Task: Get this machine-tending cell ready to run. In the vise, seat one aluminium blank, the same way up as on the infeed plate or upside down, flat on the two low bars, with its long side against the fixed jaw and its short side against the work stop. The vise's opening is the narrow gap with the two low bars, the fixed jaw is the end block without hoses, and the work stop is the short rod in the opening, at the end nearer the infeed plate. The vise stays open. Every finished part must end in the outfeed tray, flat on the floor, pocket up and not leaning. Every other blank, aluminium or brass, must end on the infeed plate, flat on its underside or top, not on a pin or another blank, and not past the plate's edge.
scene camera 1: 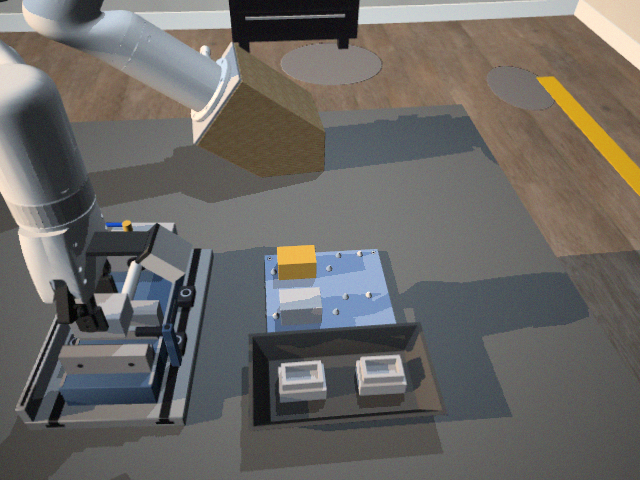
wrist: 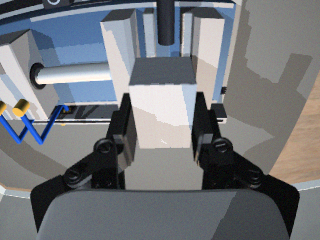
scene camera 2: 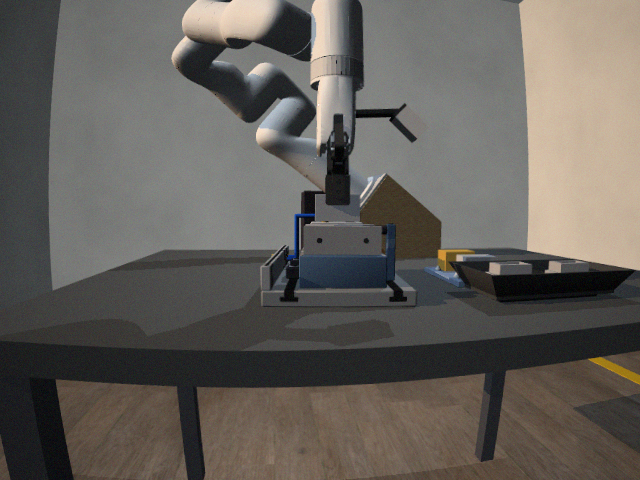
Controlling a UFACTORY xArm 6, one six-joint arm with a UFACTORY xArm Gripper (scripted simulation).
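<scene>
Scene camera 1: my gripper [scene camera 1: 100,313], brass blank [scene camera 1: 294,262]. Aluminium blank [scene camera 1: 117,308]. Another aluminium blank [scene camera 1: 298,306]. Wrist view: my gripper [wrist: 163,107]. Brass blank out of frame in the wrist view. Scene camera 2: my gripper [scene camera 2: 336,205].
</scene>
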